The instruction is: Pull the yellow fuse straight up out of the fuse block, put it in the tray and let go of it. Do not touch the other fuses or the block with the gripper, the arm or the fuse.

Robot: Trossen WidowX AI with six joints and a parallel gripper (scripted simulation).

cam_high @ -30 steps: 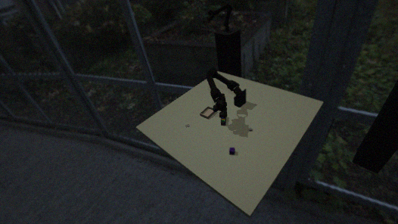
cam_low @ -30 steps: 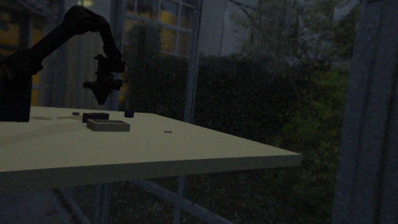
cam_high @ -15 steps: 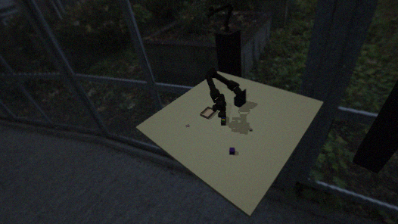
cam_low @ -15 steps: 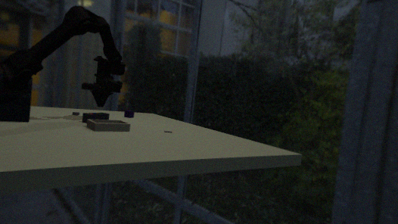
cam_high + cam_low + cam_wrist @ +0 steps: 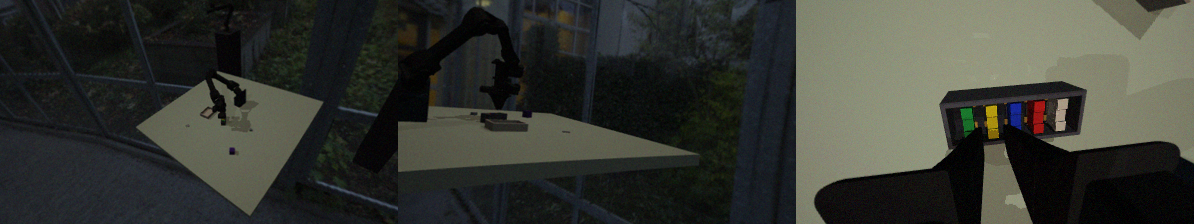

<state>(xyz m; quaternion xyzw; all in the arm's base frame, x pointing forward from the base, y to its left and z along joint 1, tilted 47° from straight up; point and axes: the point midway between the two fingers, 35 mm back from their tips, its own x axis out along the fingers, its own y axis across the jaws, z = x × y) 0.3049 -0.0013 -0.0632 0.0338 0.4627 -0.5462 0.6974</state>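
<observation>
My gripper tip is 30 mm above the yellow fuse. From my gripper tip the other things lie so: blue fuse 30 mm below, 20 mm behind, 10 mm to the right; then red fuse 30 mm below, 30 mm behind, 20 mm to the right; then green fuse 30 mm below, 10 mm to the left, 10 mm ahead.
</observation>
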